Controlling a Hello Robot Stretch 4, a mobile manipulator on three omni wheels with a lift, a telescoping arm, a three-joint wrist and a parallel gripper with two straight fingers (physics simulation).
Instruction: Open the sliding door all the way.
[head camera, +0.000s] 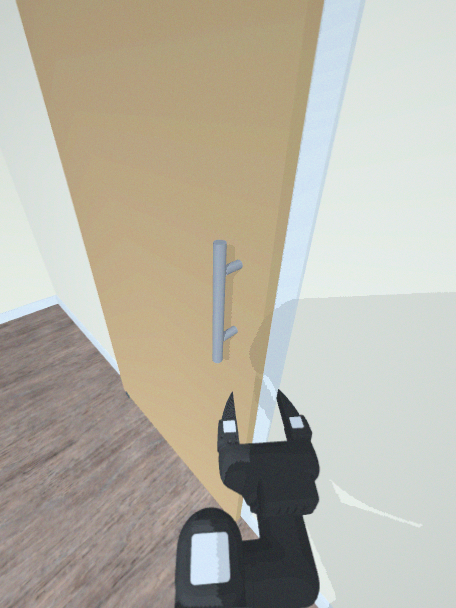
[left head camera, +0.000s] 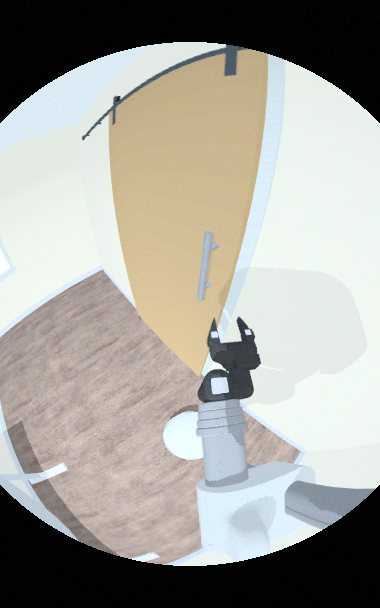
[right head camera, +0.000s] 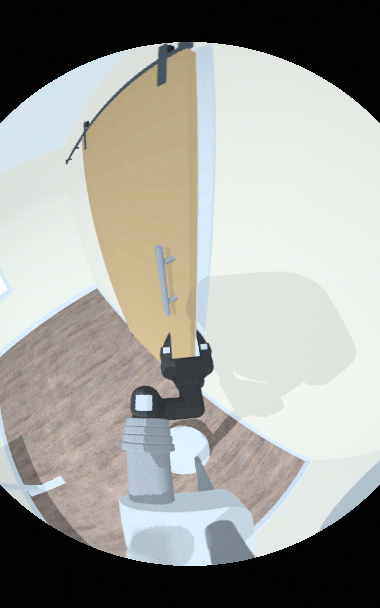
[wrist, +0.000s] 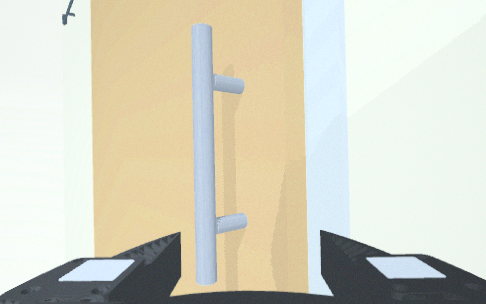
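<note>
The tan sliding door stands in front of me, with its right edge beside the pale blue frame. A grey vertical bar handle sits on two short posts near the door's right edge. My gripper is open wide and empty. In the head view it shows below and a little right of the handle. In the wrist view the handle's lower end shows between the fingers, nearer the left one, but the fingers do not touch it.
A pale blue door frame strip runs along the door's right side, with a white wall beyond it. A dark overhead rail carries the door. Wood floor lies at the lower left. My round white base shows below the arm.
</note>
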